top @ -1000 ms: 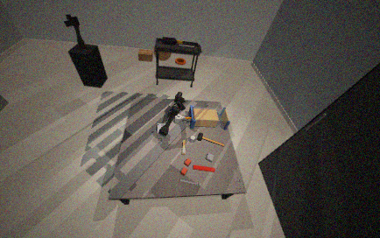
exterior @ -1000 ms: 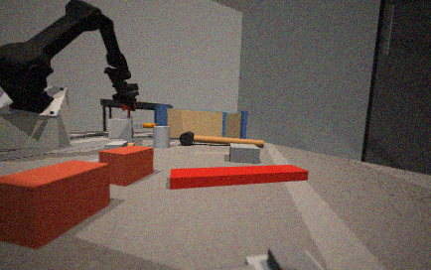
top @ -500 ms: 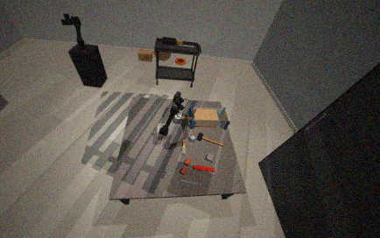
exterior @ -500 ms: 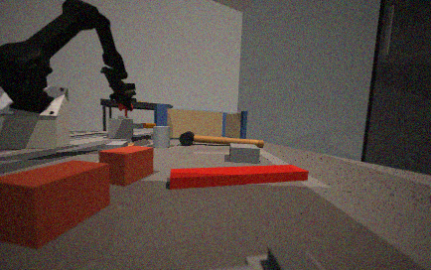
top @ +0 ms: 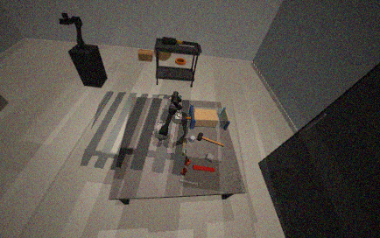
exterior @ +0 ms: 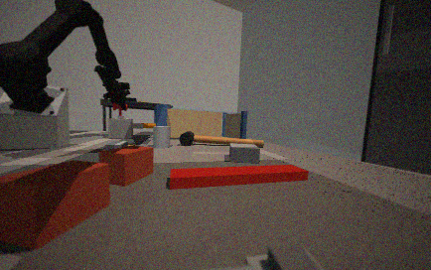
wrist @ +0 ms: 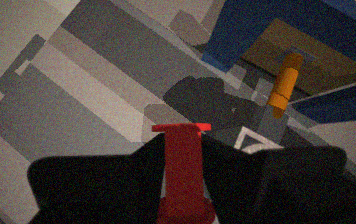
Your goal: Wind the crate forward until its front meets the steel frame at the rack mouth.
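The winch handle is 5 cm to the right of my gripper tip and 3 cm below it. Round my gripper tip: red knob: 2 cm behind, 1 cm to the right; then grey winch: 12 cm to the right, 10 cm below; then blue frame: 17 cm ahead, 9 cm to the right, 3 cm below.
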